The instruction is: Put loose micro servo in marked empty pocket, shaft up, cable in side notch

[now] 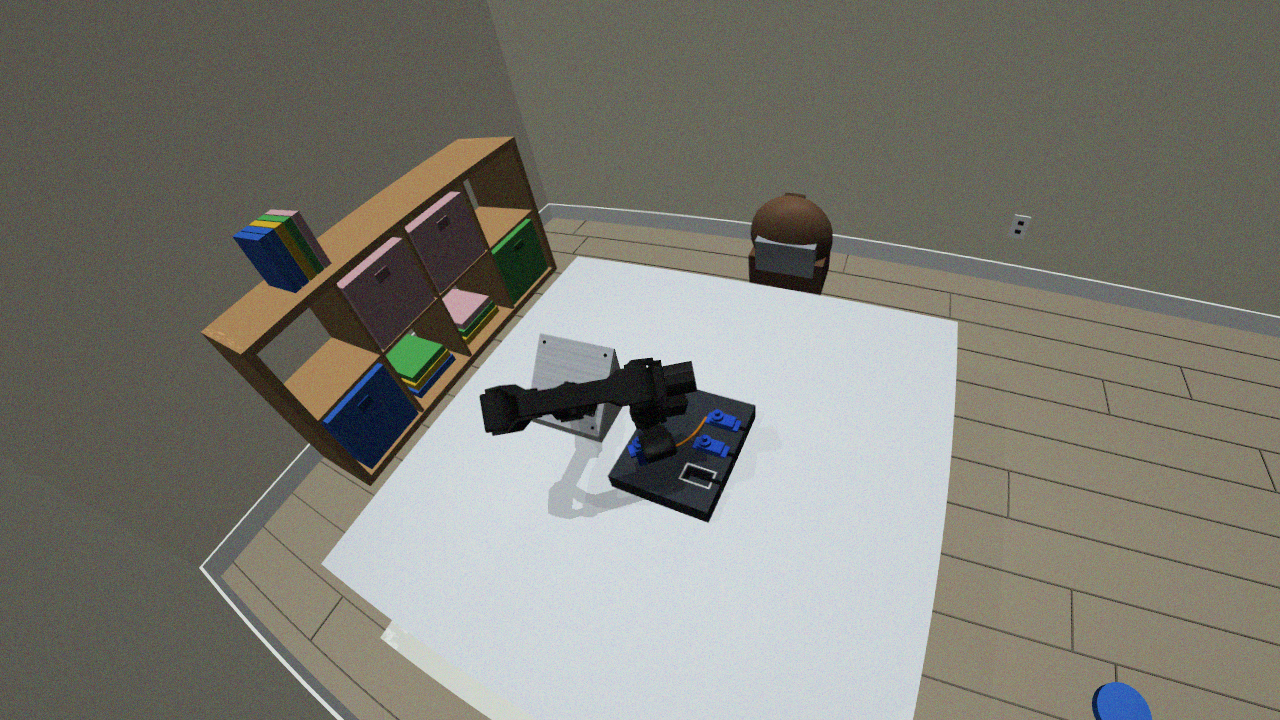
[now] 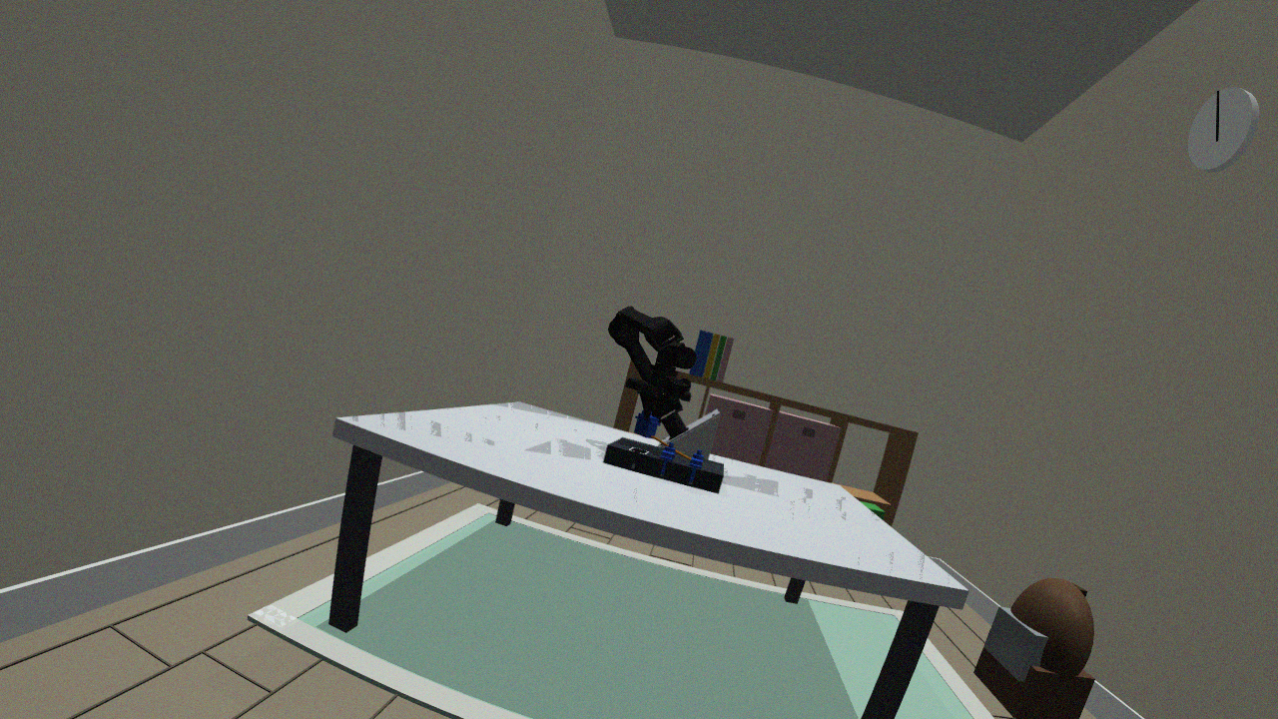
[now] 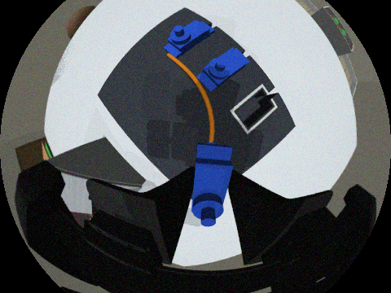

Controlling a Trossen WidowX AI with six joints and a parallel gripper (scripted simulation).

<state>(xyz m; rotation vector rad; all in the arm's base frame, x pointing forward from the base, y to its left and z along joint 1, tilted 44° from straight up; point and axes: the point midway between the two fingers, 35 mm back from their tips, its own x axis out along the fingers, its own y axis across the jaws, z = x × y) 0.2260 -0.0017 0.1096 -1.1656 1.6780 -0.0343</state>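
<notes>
The dark deck is 1 cm behind my gripper tip, 7 cm to the left of it and 10 cm below it.
</notes>
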